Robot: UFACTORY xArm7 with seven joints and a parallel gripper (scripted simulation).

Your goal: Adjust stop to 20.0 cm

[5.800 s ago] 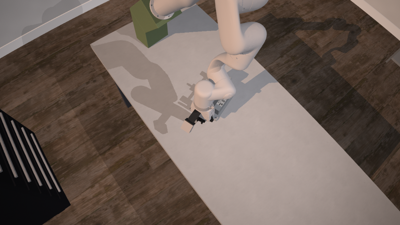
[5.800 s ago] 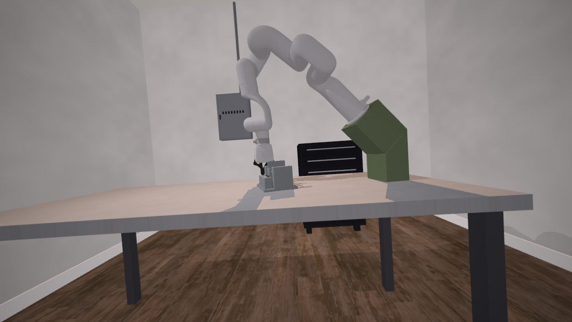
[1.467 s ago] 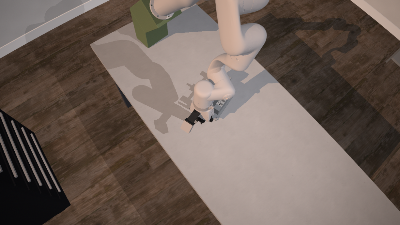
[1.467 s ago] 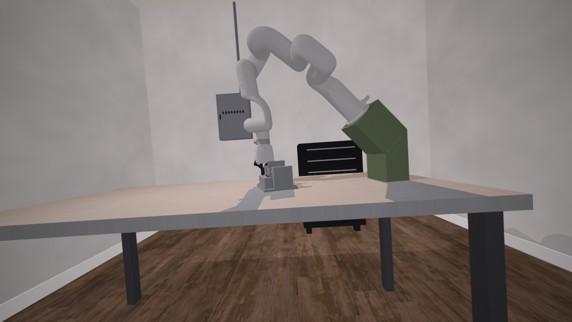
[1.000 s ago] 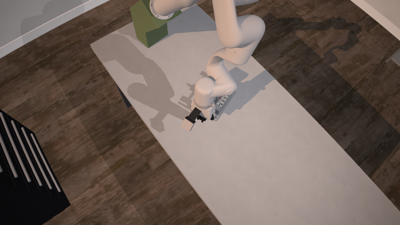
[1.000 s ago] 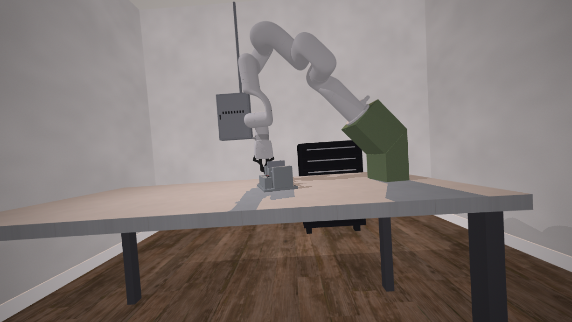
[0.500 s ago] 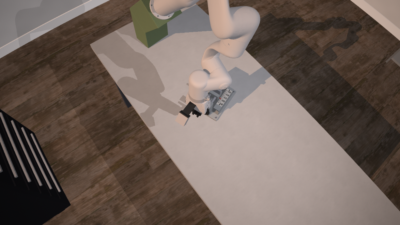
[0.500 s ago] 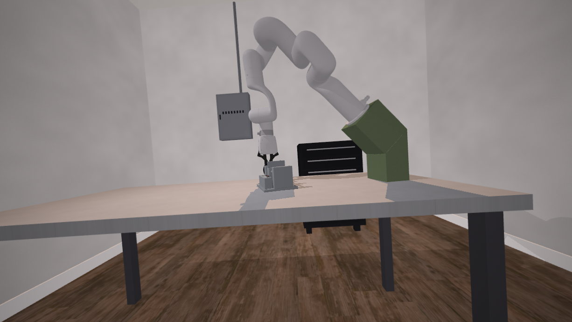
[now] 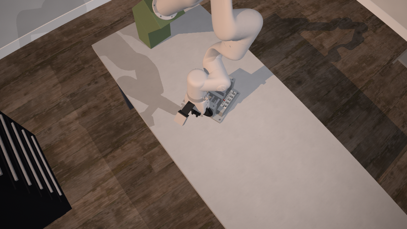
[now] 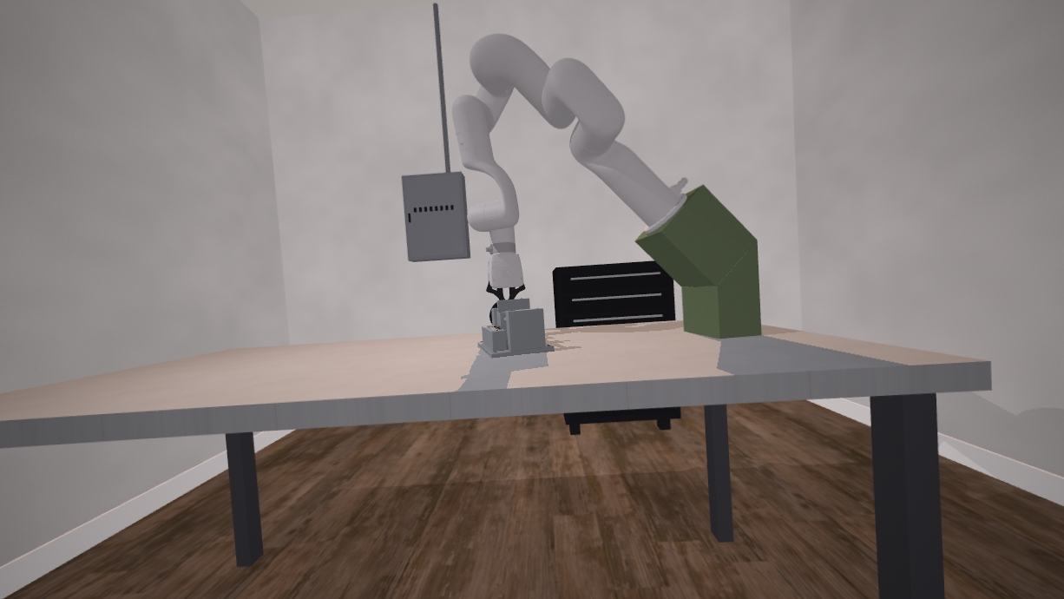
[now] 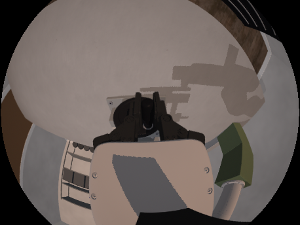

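Right now my hand is 1 cm past the grey stop block, 15 cm to the right of it and 1 cm above it. From my hand the other things lie so: handwheel knob 1 cm to the left; then black handwheel 2 cm to the left, 1 cm below.
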